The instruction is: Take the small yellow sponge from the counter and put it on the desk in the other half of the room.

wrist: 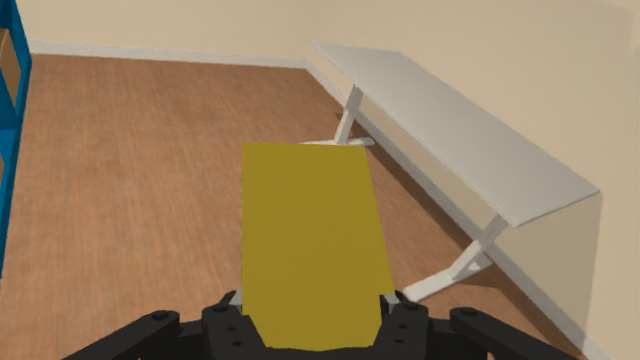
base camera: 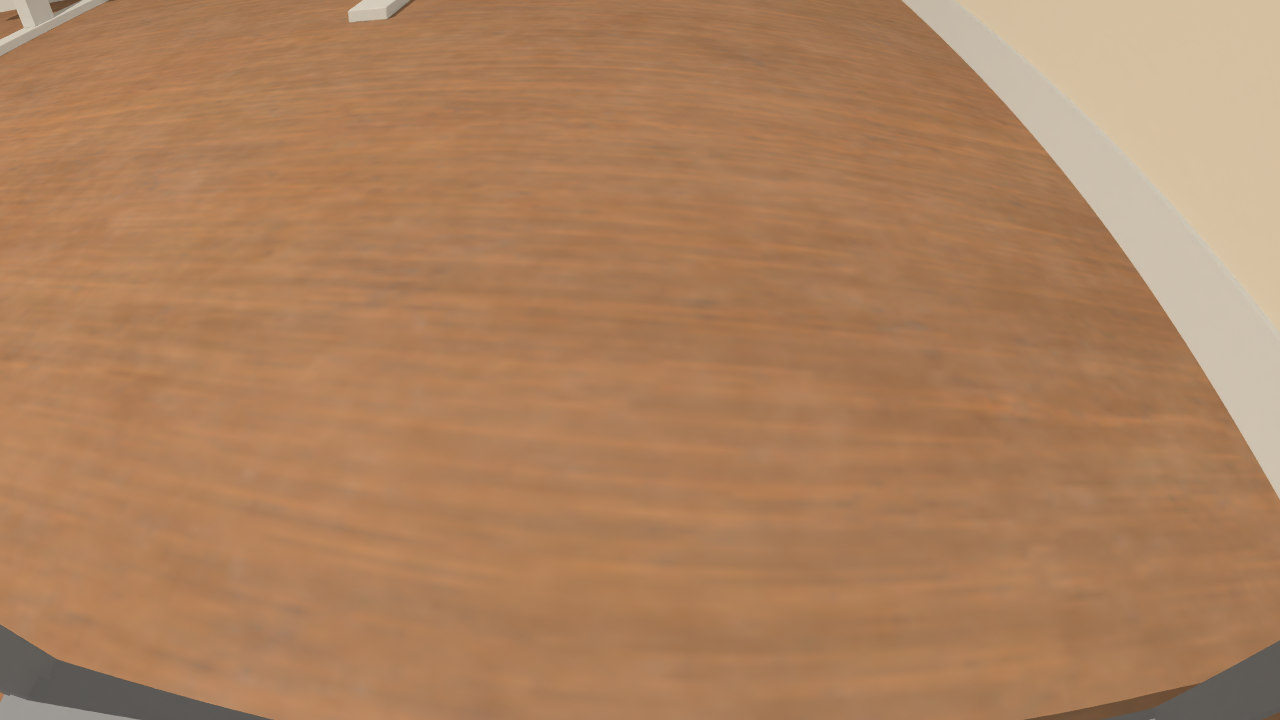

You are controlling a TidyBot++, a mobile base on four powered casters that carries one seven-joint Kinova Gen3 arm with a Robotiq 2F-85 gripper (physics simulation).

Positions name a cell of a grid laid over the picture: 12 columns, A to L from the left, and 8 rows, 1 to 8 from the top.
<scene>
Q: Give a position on a small yellow sponge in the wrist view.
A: At F6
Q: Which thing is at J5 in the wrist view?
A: A white desk.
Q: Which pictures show the gripper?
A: The wrist view only.
</scene>
